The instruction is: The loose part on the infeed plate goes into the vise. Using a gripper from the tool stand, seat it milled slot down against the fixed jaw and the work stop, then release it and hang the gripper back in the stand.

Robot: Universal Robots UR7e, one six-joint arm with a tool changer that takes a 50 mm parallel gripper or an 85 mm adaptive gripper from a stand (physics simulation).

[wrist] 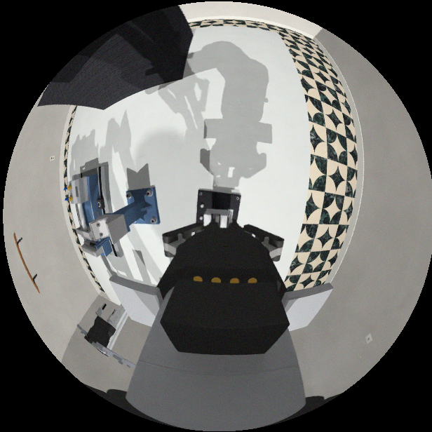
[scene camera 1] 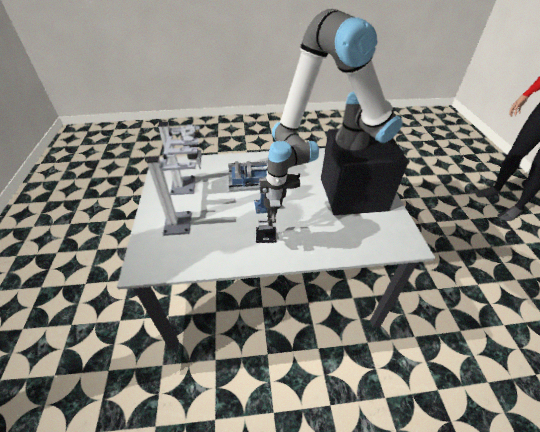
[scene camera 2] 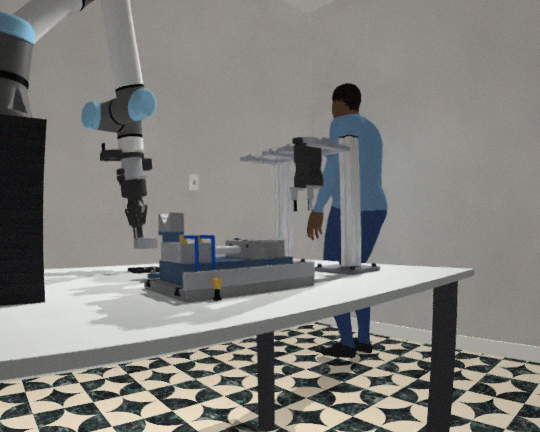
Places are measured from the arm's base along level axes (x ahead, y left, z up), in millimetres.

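Where they show: end effector, tool point: [scene camera 2: 132, 174]; arm's base, origin of the base link: [scene camera 1: 351, 140].
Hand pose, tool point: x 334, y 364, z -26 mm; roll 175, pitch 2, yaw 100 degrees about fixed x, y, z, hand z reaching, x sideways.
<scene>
Each offset is from my tool point to the centre of the thing.
My gripper [scene camera 1: 271, 222] [scene camera 2: 138, 234], the adaptive one, is shut on the loose part and holds it above the infeed plate. The part {37 mm ahead, 13 mm right, 200 mm down} [scene camera 2: 145, 243] [wrist: 212, 218] is a light grey block that sticks out to one side of the fingertips in scene camera 2. The gripper body hides some of it in the wrist view, and its slot cannot be made out. The infeed plate [scene camera 1: 266, 238] [scene camera 2: 141, 270] [wrist: 232, 199] is dark and lies on the table. The blue and grey vise {129 mm ahead, 421 mm right, 232 mm down} [scene camera 1: 234, 180] [scene camera 2: 172, 273] [wrist: 93, 199] stands farther back on the table, with a grey jaw block at its end.
A blue pedestal [wrist: 154, 206] with a notched grey block [scene camera 2: 171, 224] [wrist: 114, 226] stands between plate and vise. The tool stand [scene camera 1: 168, 197] [scene camera 2: 350, 200] has tall posts, and a parallel gripper [scene camera 2: 307, 166] hangs in it. A person [scene camera 2: 357, 160] stands behind the stand.
</scene>
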